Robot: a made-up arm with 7 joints.
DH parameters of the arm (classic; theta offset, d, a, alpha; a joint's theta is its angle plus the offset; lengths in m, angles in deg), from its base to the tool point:
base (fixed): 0 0 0 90
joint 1: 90 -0.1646 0 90
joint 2: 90 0 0 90
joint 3: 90 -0.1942 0 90
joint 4: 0 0 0 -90
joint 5: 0 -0.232 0 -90
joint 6: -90 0 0 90
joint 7: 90 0 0 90
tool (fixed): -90 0 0 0
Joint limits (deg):
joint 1: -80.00..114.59
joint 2: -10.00..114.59
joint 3: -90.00..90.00
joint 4: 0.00..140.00
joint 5: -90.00..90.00
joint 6: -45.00..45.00
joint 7: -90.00..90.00
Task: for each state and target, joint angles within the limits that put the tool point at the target. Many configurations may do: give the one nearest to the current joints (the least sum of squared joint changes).
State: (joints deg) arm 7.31 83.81 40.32 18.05 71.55 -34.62 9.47
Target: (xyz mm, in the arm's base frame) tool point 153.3 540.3 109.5
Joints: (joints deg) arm -34.72 109.46 33.43 19.19 71.55 -34.62 9.47
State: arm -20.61 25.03 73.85 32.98 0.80 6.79 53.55
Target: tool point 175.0 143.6 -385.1
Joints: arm 21.75 -9.34 67.45 12.91 0.80 6.79 53.55
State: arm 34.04 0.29 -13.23 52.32 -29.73 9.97 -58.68
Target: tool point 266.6 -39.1 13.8
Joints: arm 57.25 -10.00 -46.28 76.38 -29.73 9.97 -58.68
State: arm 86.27 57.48 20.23 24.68 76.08 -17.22 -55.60
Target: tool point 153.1 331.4 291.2
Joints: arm 114.48 31.31 2.10 60.39 76.08 -17.22 -55.60
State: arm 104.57 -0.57 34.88 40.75 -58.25 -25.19 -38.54
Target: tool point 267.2 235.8 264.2
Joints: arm 109.99 -4.31 31.63 52.60 -58.25 -25.19 -38.54
